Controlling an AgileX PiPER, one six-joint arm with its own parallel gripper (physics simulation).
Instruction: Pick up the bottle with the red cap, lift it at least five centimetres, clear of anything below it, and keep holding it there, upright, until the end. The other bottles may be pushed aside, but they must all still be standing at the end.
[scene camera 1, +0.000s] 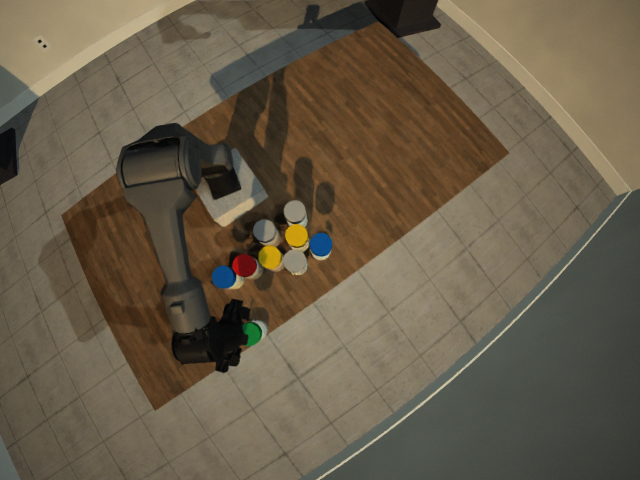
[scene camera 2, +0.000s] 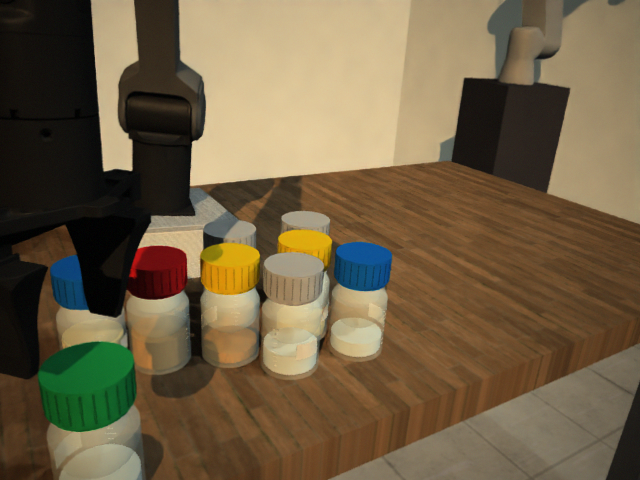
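Observation:
The red-capped bottle (scene camera 1: 244, 265) (scene camera 2: 158, 273) stands upright on the wooden table, between a blue-capped bottle (scene camera 1: 223, 277) (scene camera 2: 66, 284) and a yellow-capped bottle (scene camera 1: 270, 257) (scene camera 2: 230, 268). My gripper (scene camera 1: 238, 338) (scene camera 2: 64, 343) is open, its fingers apart and pointing down, beside the green-capped bottle (scene camera 1: 252, 333) (scene camera 2: 87, 384). It is apart from the red-capped bottle, on the side toward the table's near edge. In scene camera 2 one finger partly hides the blue-capped bottle. The green-capped bottle stands upright near that edge; its base is cut off in scene camera 2.
Behind and right of the red cap stand a second yellow-capped bottle (scene camera 1: 296, 235) (scene camera 2: 305, 245), several grey-capped bottles (scene camera 1: 295, 212) (scene camera 2: 293, 276) and another blue-capped bottle (scene camera 1: 321, 244) (scene camera 2: 363, 263). The pale arm base block (scene camera 1: 249, 195) (scene camera 2: 173, 248) lies behind them.

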